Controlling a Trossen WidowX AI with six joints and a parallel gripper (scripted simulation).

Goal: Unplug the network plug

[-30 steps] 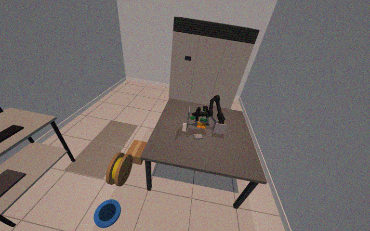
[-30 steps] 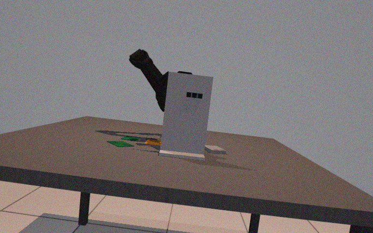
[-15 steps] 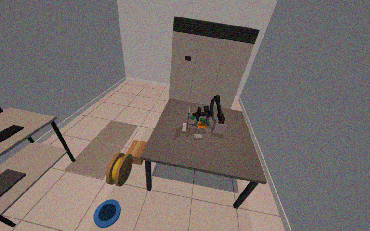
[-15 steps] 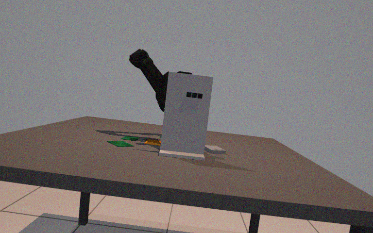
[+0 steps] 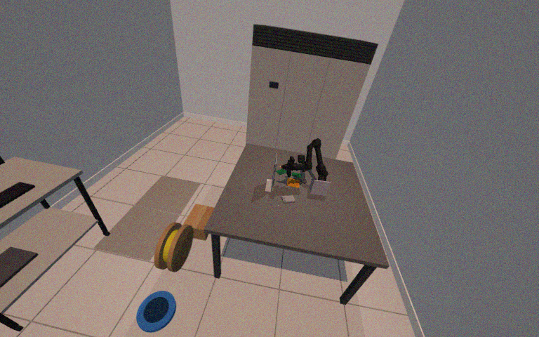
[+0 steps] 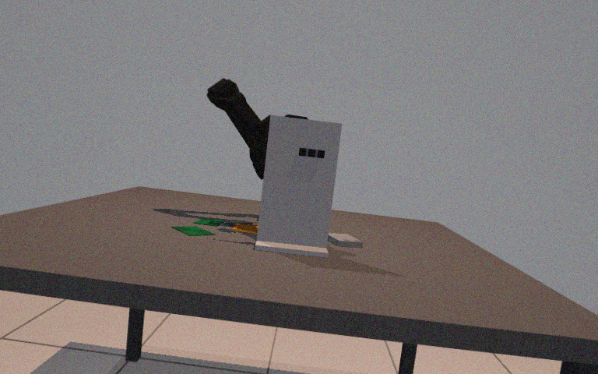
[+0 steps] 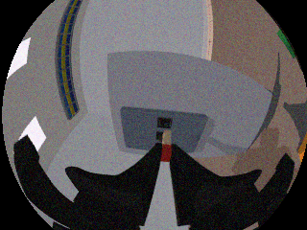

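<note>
Right now the orange square is 16 cm behind my gripper tip, 9 cm to the right of it and 23 cm below it. From my gripper tip the other things lie so: grey block 10 cm behind, 15 cm to the left, 23 cm below; grey panel 6 cm ahead, 1 cm to the left, 9 cm below; network plug 1 cm ahead.
</note>
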